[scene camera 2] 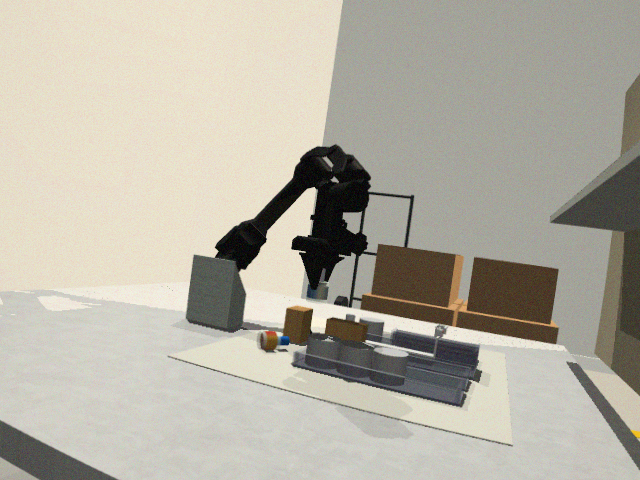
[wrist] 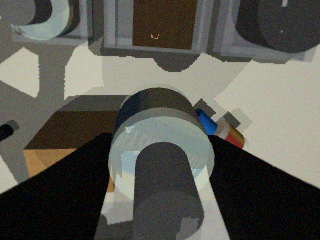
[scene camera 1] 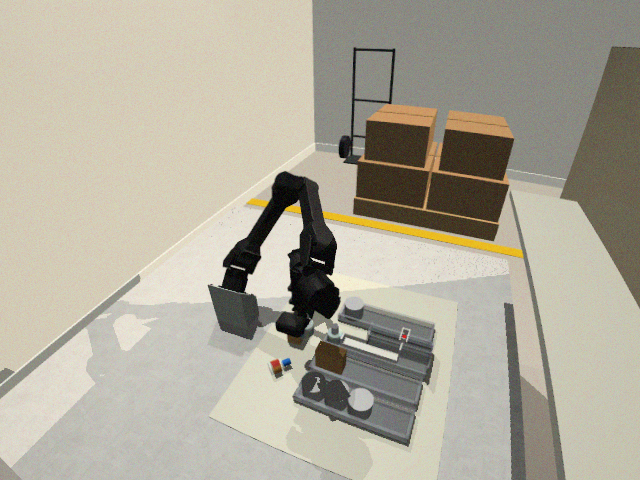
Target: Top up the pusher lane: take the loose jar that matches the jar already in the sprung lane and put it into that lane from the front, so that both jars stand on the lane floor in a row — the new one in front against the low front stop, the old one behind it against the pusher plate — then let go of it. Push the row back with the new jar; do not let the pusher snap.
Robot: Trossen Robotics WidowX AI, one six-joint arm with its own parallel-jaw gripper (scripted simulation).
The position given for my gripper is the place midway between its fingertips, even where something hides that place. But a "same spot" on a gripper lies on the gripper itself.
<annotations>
My gripper shows in scene camera 2 [318, 289], in the wrist view and in scene camera 1. One and the same spot on my gripper: [wrist: 70, 192] is [scene camera 1: 313, 310].
</annotations>
